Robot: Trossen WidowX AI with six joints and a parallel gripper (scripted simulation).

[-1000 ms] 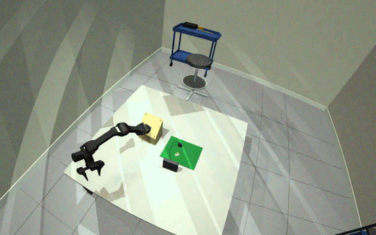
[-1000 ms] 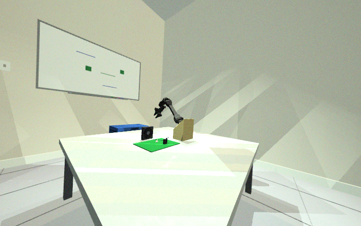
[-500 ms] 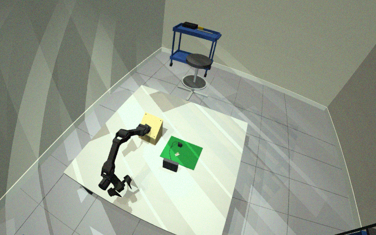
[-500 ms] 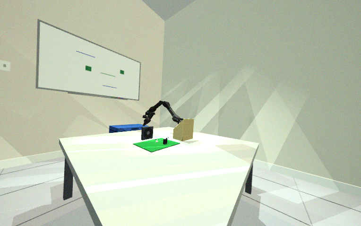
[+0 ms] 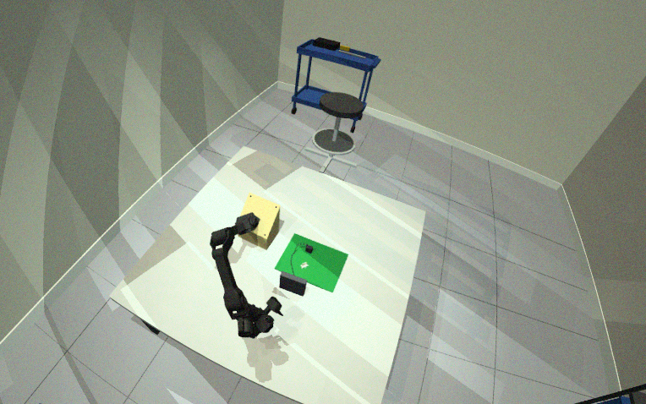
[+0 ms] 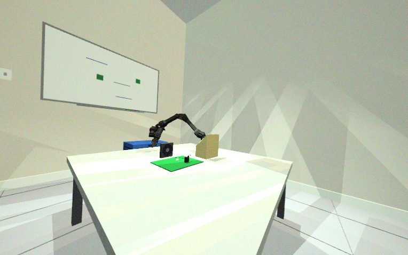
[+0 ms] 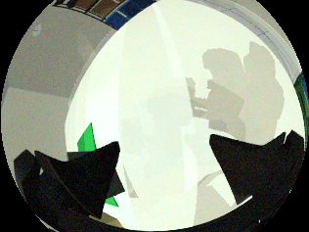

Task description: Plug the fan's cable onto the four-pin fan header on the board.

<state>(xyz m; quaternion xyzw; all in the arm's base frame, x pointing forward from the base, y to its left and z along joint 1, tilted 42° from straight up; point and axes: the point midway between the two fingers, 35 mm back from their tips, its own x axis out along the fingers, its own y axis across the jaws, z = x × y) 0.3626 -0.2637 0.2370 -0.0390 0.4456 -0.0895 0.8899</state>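
My gripper tip is 100 mm past the dark plug, 440 mm to the right of it and 40 mm above it. The rest, counted from my gripper tip: green board: 50 mm behind, 390 mm to the left, 80 mm below; then black fan: 50 mm behind, 210 mm to the left, 10 mm below.
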